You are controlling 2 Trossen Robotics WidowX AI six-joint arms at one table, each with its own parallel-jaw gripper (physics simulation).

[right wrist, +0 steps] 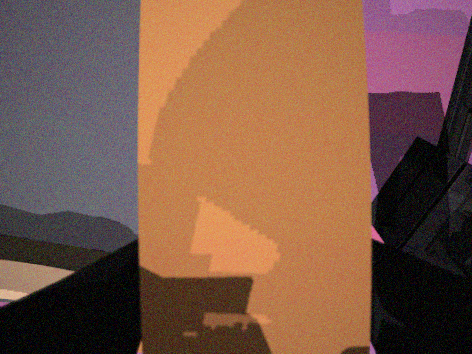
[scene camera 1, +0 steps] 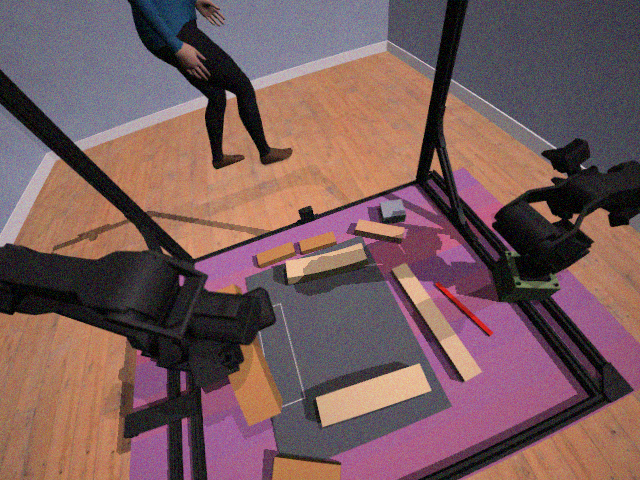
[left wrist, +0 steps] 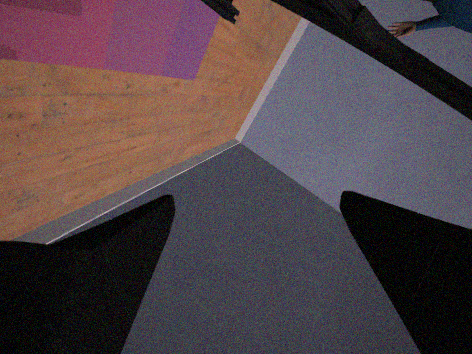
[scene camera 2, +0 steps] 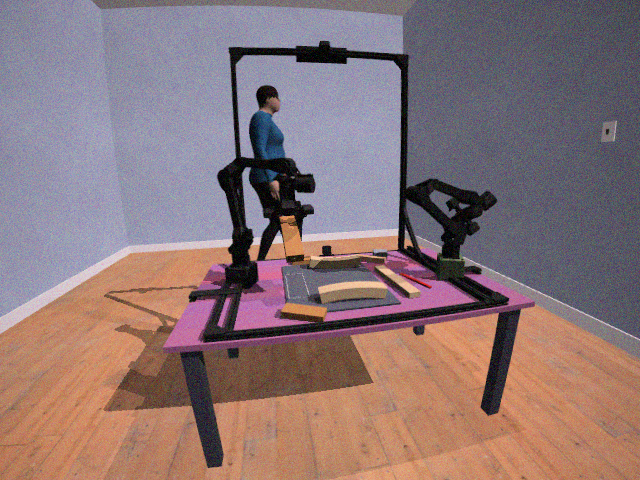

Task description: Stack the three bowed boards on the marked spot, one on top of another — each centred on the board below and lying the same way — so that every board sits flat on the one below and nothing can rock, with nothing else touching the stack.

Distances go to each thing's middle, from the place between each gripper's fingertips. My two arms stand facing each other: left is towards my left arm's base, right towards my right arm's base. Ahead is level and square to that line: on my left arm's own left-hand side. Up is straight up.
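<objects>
The long pale plank (scene camera 1: 460, 359) is now 42 cm to the left of my right hand, and it's 2 cm behind that hand and 21 cm below it.
My left gripper, meanwhile, is 350 mm to the left of the plank, 230 mm short of it and 210 mm above it.
</objects>
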